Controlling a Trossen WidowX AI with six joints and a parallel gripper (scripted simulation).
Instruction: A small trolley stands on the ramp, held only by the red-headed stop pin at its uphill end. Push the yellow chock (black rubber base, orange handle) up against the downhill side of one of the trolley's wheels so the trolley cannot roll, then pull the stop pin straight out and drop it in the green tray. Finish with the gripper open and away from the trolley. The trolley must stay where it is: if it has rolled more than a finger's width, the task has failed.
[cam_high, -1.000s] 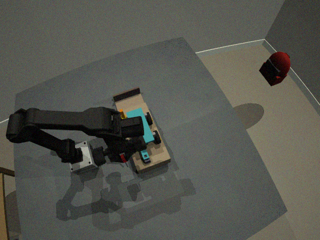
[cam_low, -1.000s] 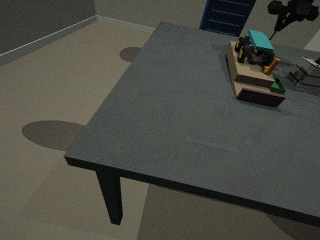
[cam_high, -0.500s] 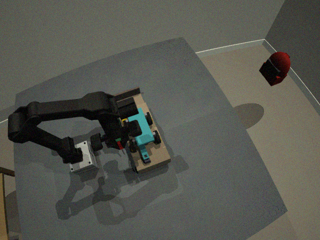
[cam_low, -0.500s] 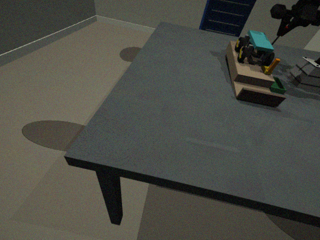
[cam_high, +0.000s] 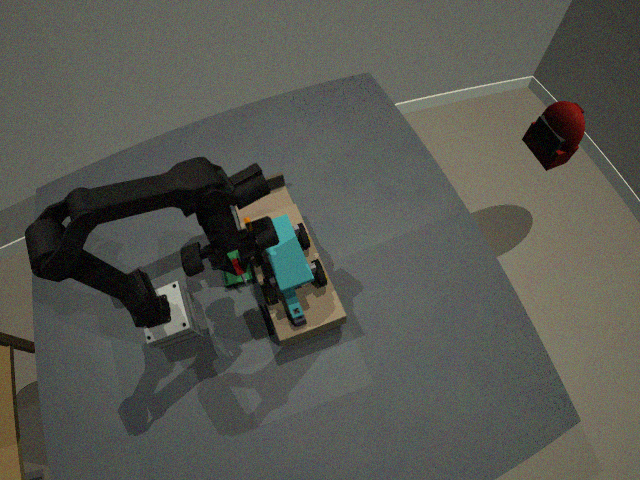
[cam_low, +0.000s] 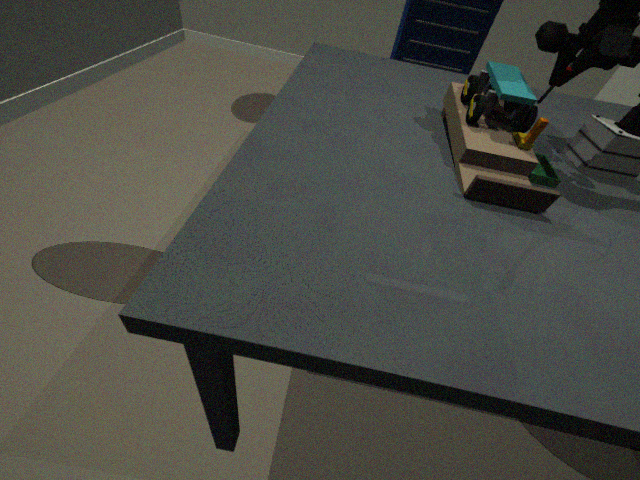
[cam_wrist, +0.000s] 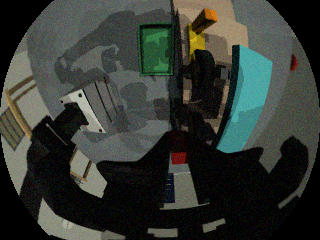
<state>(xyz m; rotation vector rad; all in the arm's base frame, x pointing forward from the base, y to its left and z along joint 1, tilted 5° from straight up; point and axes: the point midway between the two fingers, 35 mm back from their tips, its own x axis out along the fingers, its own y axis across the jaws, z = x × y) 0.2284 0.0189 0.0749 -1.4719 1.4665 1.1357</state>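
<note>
The green tray is 30 mm behind my gripper tip, 100 mm to the left of it and 160 mm below it. Also, from my gripper tip: teal-topped trolley 100 mm ahead, 20 mm to the left, 40 mm below; then red-headed stop pin right at my gripper tip; then yellow chock 40 mm ahead, 110 mm to the left, 70 mm below.
</note>
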